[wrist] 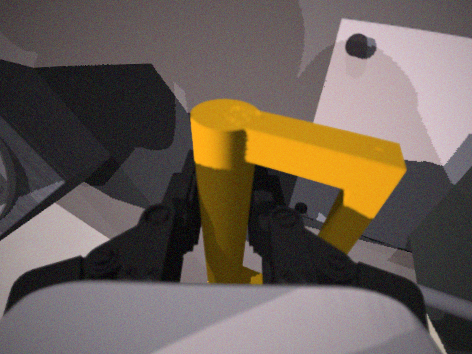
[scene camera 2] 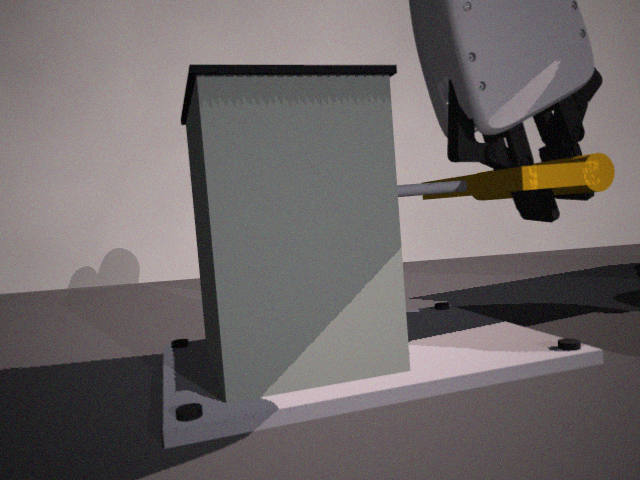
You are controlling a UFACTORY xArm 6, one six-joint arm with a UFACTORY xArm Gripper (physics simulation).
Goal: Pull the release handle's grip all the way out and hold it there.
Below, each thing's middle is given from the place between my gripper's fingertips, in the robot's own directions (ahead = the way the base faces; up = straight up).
My gripper is now 15 cm short of the pale base plate (scene camera 2: pixel 450 349), 4 cm to the right of it and 8 cm above it.
